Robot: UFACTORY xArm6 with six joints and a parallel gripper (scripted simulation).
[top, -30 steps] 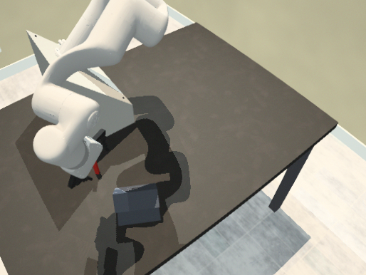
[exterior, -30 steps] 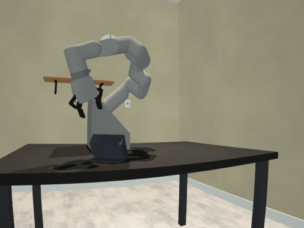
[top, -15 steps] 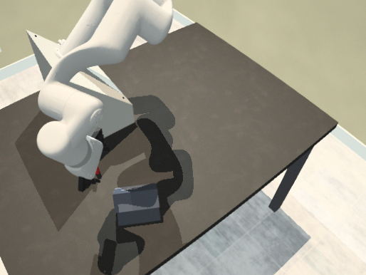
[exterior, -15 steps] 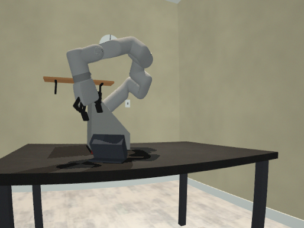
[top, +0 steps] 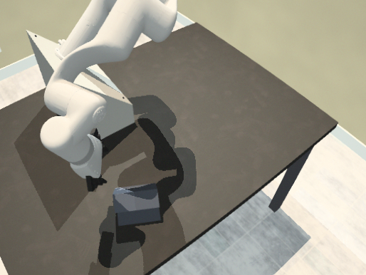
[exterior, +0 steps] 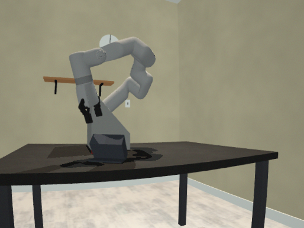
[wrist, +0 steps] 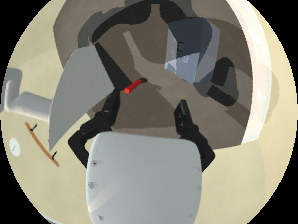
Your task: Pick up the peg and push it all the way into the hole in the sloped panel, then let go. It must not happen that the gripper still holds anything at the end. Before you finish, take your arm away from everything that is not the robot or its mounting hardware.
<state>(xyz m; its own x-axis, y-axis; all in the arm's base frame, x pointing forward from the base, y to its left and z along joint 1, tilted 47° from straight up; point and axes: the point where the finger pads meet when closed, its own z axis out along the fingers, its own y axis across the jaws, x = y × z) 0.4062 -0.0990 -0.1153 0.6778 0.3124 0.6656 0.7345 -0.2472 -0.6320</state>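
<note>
Now: the peg 10 cm behind my hand, 2 cm to the left of it and 13 cm below it.
</note>
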